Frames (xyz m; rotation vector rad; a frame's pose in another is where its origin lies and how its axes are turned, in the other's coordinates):
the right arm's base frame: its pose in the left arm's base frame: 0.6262 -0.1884 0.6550 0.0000 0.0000 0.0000
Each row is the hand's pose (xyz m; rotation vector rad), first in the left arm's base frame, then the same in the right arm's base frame.
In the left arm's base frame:
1: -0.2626 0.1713 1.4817 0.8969 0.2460 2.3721
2: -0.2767 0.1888 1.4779 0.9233 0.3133 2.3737
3: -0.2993 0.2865 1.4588 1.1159 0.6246 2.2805
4: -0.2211 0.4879 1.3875 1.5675 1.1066 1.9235
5: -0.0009 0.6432 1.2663 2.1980 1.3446 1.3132
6: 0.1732 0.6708 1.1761 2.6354 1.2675 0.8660
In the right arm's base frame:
1: -0.8888 0.3597 0.8267 0.8969 0.2460 2.3721
2: -0.9029 0.3772 0.8229 0.9233 0.3133 2.3737
3: -0.9255 0.4749 0.8038 1.1159 0.6246 2.2805
4: -0.8473 0.6763 0.7325 1.5675 1.1066 1.9235
5: -0.6271 0.8316 0.6113 2.1980 1.3446 1.3132
6: -0.4530 0.8592 0.5211 2.6354 1.2675 0.8660

